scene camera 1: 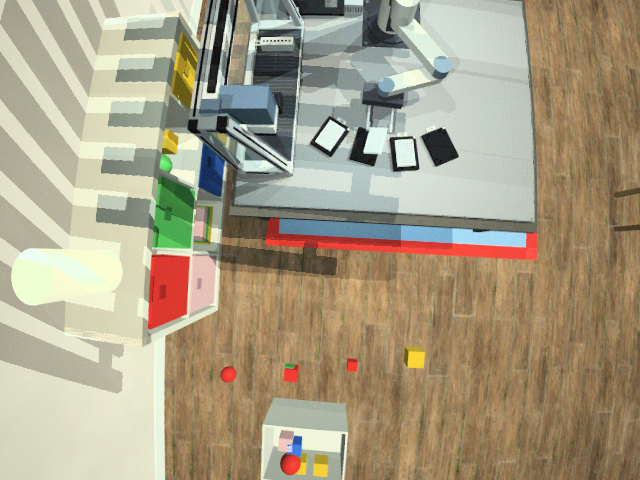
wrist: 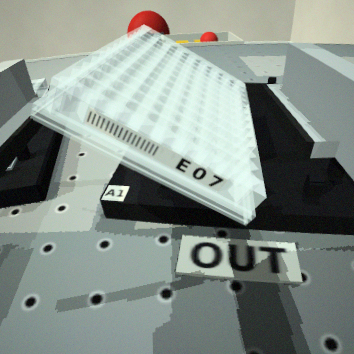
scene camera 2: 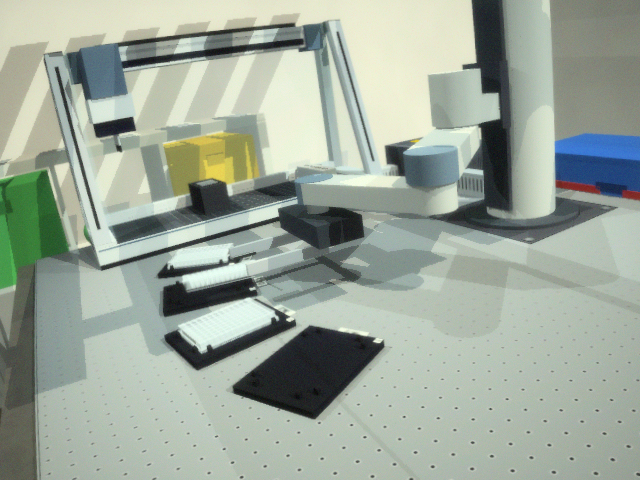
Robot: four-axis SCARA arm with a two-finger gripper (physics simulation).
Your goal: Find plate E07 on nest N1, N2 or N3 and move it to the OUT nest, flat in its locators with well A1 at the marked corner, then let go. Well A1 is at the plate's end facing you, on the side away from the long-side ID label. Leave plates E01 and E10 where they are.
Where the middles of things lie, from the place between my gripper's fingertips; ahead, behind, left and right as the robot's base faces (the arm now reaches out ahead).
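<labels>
You'd find the OUT label (wrist: 242,259) 40 mm behind my hand, 30 mm to the right of it and 60 mm below it. And the black nest marked OUT (scene camera 2: 176,300) is 40 mm ahead of my hand, 50 mm to the right of it and 50 mm below it.
</labels>
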